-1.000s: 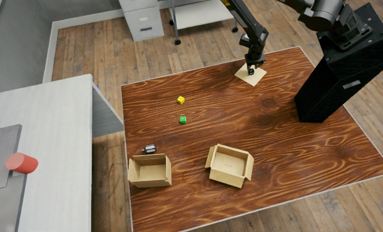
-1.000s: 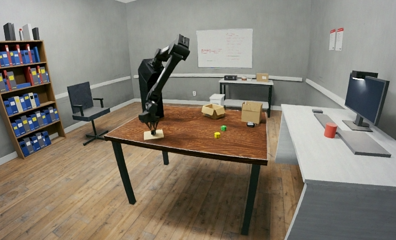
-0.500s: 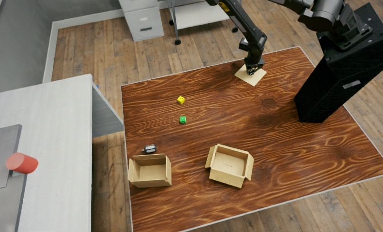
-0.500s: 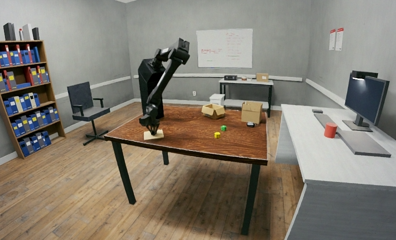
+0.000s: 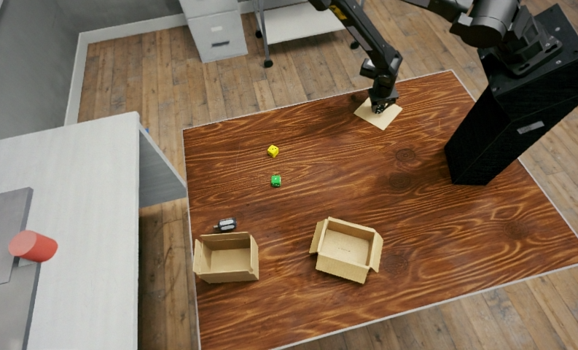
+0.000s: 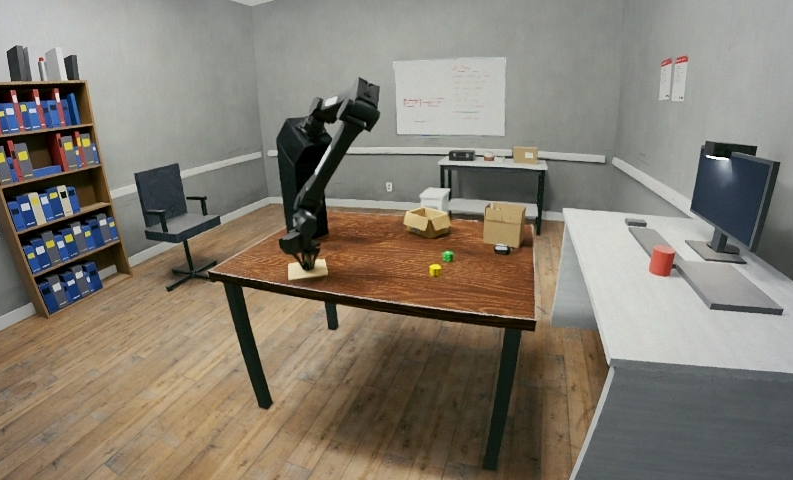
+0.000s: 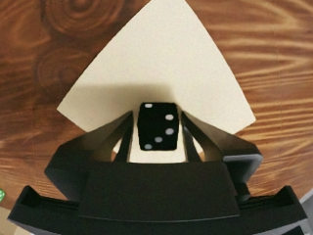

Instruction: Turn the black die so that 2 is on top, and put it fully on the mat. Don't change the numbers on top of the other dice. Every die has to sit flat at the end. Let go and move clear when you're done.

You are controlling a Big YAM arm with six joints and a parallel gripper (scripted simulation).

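My gripper is now right at the black die. From my hand the other things lie so: yellow die 46 cm ahead, 6 cm to the left; then mat 1 cm below; then green die 48 cm ahead, 18 cm to the left.
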